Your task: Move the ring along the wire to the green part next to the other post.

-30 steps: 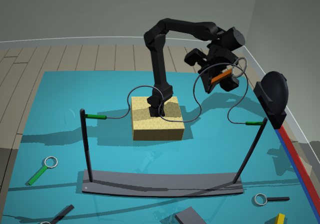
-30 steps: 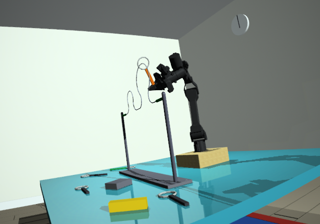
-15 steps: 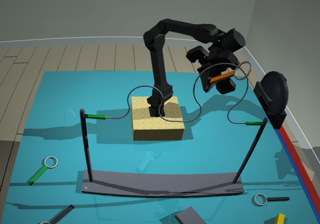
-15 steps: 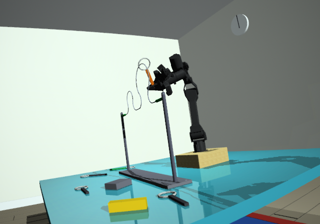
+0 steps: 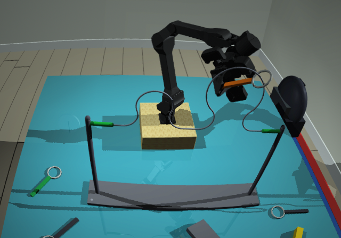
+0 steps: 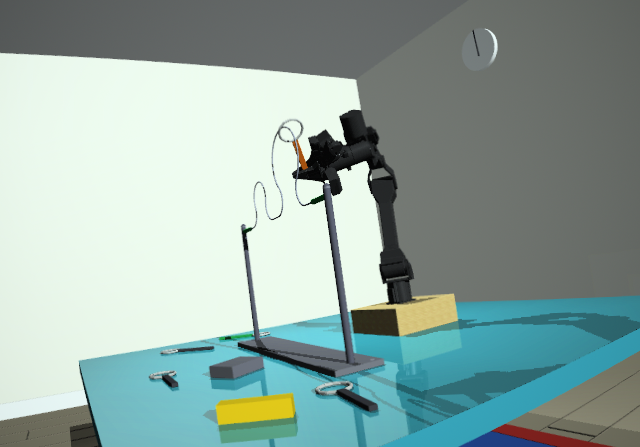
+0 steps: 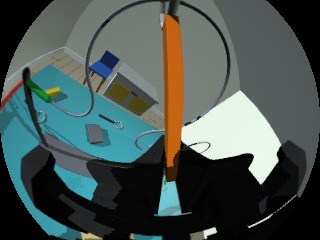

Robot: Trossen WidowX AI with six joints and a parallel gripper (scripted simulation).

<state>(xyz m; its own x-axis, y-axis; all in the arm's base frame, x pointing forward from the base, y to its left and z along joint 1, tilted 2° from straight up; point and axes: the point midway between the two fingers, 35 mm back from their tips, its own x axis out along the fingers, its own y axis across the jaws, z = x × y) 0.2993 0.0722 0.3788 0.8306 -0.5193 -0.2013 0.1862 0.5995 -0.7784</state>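
Now: gripper tip 7 cm to the right of the ring with orange handle, 6 cm below it and 2 cm short of it. The rest, counted from my gripper tip: grey block: 43 cm below, 21 cm ahead; yellow block: 43 cm below, 35 cm to the left, 32 cm ahead.
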